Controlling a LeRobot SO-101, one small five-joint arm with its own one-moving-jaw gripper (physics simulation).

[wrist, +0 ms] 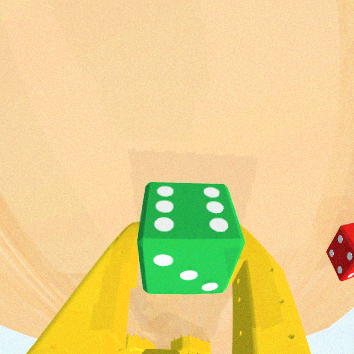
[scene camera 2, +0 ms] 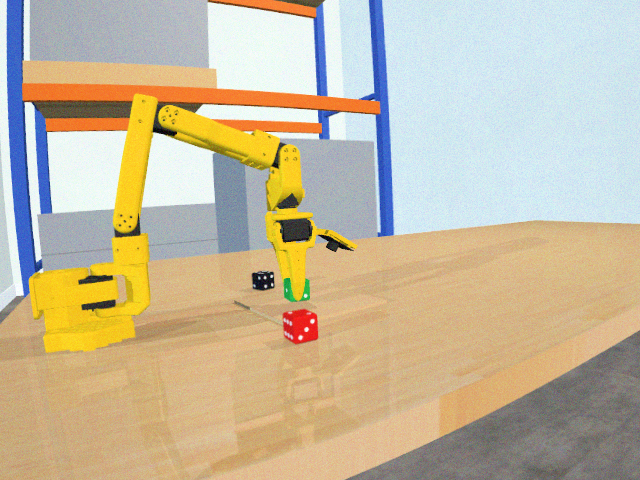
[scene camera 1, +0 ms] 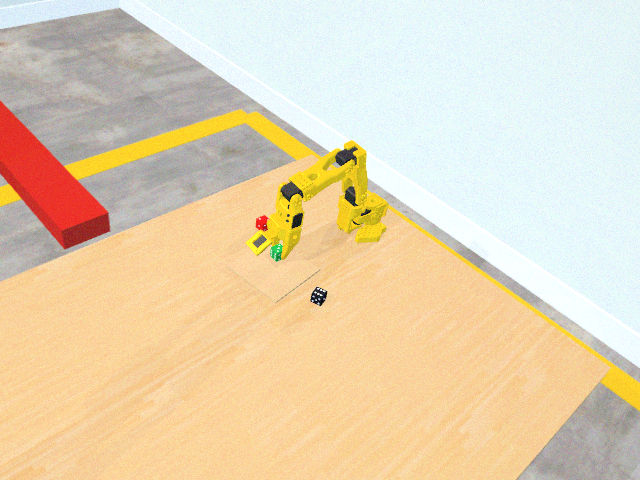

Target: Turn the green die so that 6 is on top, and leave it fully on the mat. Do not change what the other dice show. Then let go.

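Where they show: hand, tool point: point(wrist: 145, 235) point(scene camera 2: 290, 290) point(scene camera 1: 282, 256); arm's base, link origin: point(wrist: 160, 340) point(scene camera 2: 109, 331) point(scene camera 1: 354, 231).
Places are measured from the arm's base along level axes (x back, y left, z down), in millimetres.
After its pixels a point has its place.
The green die point(scene camera 1: 276, 252) {z -36, x -226, y -23 mm} point(scene camera 2: 287, 290) {z -25, x -200, y -33 mm} point(wrist: 189, 240) {z -35, x -226, y -30 mm} is between my two jaws, which press on its two sides in the wrist view. My gripper point(scene camera 1: 278, 253) {z -20, x -211, y -17 mm} point(scene camera 2: 297, 296) point(wrist: 190, 250) is shut on it and points down, holding it a little above the mat point(scene camera 1: 279, 284) {z -4, x -259, y 30 mm}. In the wrist view, the die's bright 3 face looks upward, and its darker 6 face looks outward, away from the arm's base. The jaw hides much of the die in scene camera 2. The mat's far edges are hard to see against the table.
A red die point(scene camera 1: 262, 222) {z -25, x -179, y -123 mm} point(scene camera 2: 300, 326) {z -16, x -163, y -142 mm} point(wrist: 341, 252) {z -13, x -171, y -117 mm} stands close to the gripper, off the mat. A black die point(scene camera 1: 318, 296) {z -24, x -232, y 114 mm} point(scene camera 2: 263, 280) {z -15, x -217, y 92 mm} stands beyond the mat's other side. The wooden table point(scene camera 1: 387, 361) {z 0, x -223, y 299 mm} point(scene camera 2: 206, 413) {z 0, x -56, y -226 mm} carries everything. A blue and orange shelf rack point(scene camera 2: 381, 170) stands behind.
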